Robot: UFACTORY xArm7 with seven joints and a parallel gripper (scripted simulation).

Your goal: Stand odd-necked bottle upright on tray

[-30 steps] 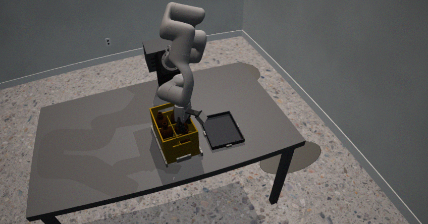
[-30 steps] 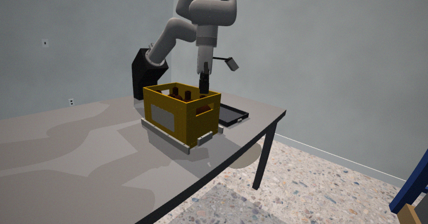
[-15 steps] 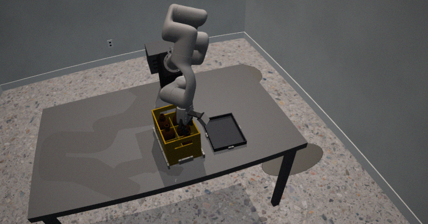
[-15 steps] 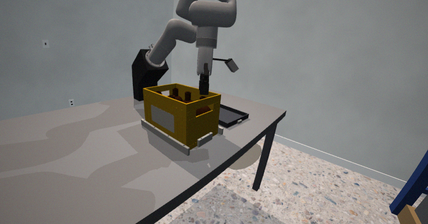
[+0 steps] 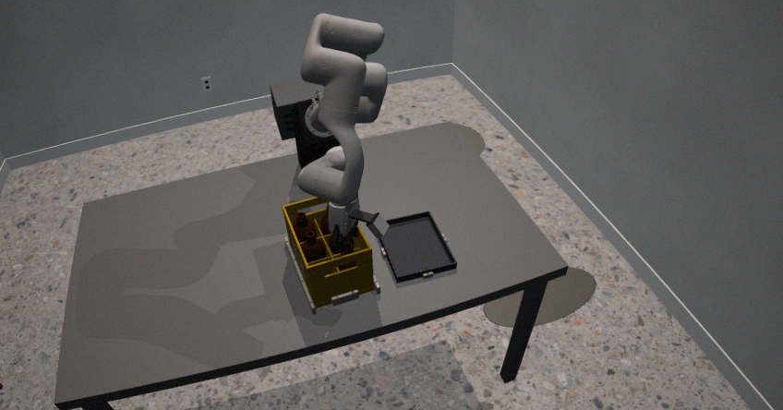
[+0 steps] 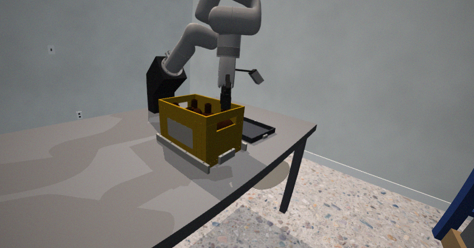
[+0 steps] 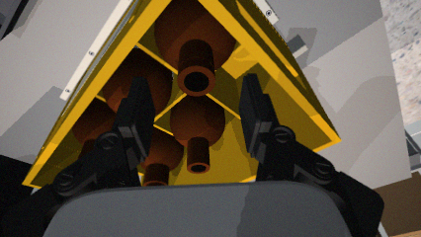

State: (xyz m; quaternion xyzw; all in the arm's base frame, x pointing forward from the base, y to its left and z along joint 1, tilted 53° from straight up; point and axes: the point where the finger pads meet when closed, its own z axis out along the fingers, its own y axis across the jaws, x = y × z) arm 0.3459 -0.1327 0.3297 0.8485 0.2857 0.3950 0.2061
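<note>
My gripper is now 10 cm past the yellow crate, 2 cm to the left of it and 11 cm above it. Round my hand: black tray (1 cm behind, 24 cm to the left, 18 cm below).
</note>
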